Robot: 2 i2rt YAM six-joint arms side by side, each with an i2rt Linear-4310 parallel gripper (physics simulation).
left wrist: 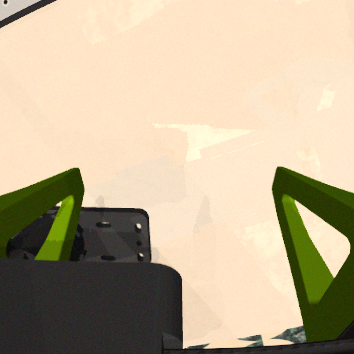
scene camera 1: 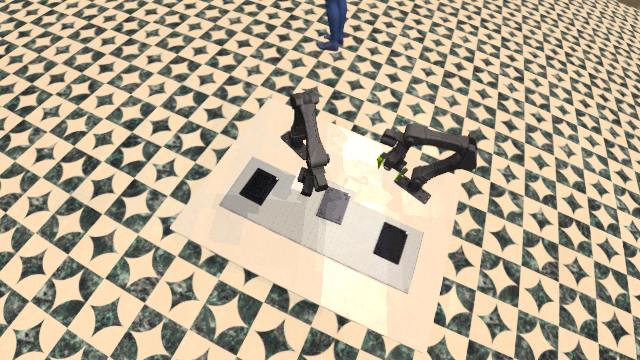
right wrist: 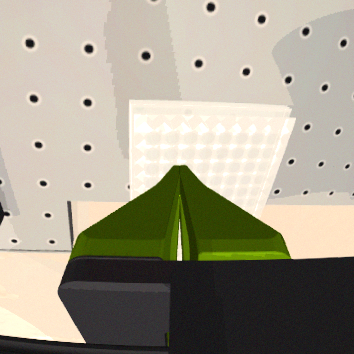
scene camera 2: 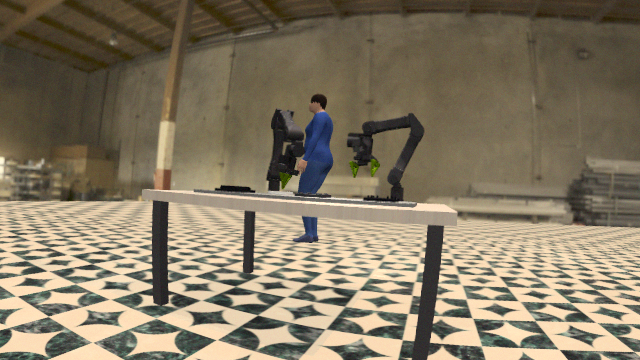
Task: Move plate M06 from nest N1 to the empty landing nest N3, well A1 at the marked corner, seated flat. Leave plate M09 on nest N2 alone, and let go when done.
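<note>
A clear white well plate (right wrist: 210, 132) (scene camera 1: 298, 184) lies off the nests, across the board's rear edge between the left and middle nests. My right gripper (right wrist: 179, 175) (scene camera 2: 285, 187) is shut, its fingertips together above this plate with nothing between them. A black plate (scene camera 1: 259, 185) (scene camera 2: 234, 188) sits on the left nest. The middle grey nest (scene camera 1: 334, 205) (scene camera 2: 312, 195) and the right black nest (scene camera 1: 391, 243) bear no plate that I can make out. Labels and marked corners are too small to read. My left gripper (scene camera 1: 390, 169) (scene camera 2: 364, 176) (left wrist: 177, 177) is open and empty above the table.
A perforated grey board (scene camera 1: 300, 230) (right wrist: 60, 75) carries the nests on the pale table (scene camera 1: 280, 267) (scene camera 2: 350, 212). The right arm reaches over the plate and hides part of it in scene camera 1. A person in blue (scene camera 2: 320, 140) (scene camera 1: 336, 22) stands behind the table.
</note>
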